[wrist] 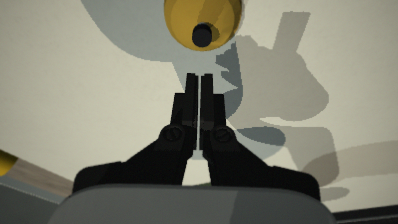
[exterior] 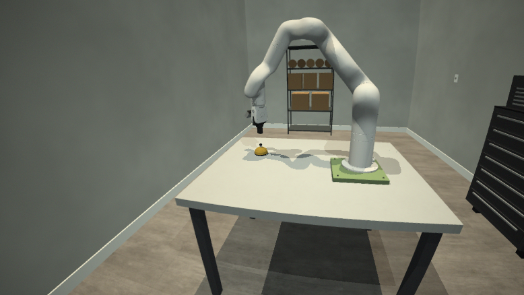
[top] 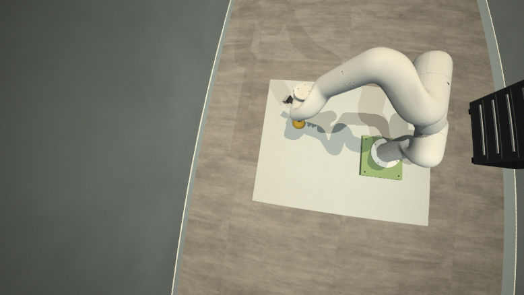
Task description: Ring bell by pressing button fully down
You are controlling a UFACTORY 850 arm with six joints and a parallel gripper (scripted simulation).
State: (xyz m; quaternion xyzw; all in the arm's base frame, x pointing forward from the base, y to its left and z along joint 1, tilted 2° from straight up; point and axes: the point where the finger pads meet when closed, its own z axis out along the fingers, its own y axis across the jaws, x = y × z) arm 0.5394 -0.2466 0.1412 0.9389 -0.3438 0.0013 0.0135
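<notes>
My hand is 10 cm above the button. From my hand the other things lie so: bell (12 cm below).
</notes>
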